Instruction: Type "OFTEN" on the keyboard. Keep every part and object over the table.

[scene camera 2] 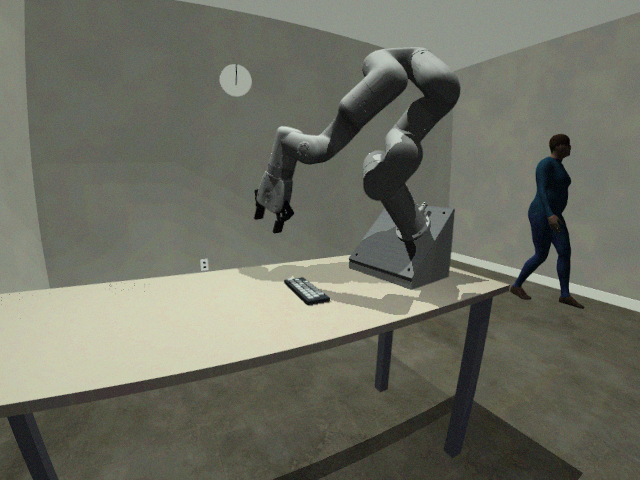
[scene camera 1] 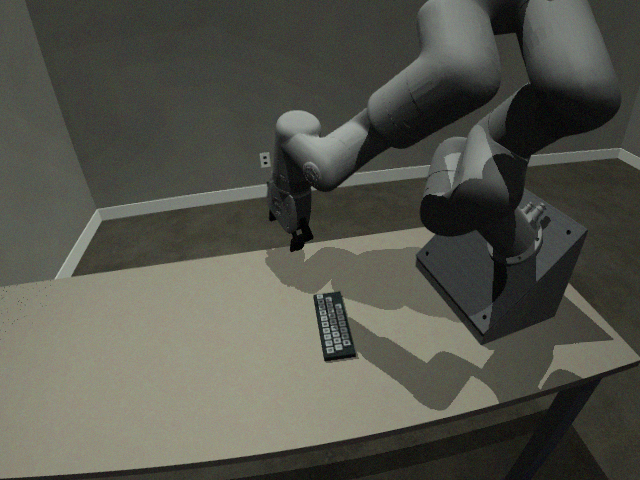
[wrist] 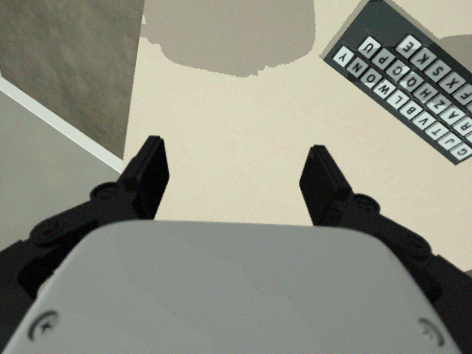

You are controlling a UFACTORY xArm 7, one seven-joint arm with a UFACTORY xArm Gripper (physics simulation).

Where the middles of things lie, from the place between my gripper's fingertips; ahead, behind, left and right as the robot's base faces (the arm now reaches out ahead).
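Scene:
Dark keyboard [scene camera 1: 336, 339], from my hand: 60 mm behind, 120 mm to the left, 180 mm below.

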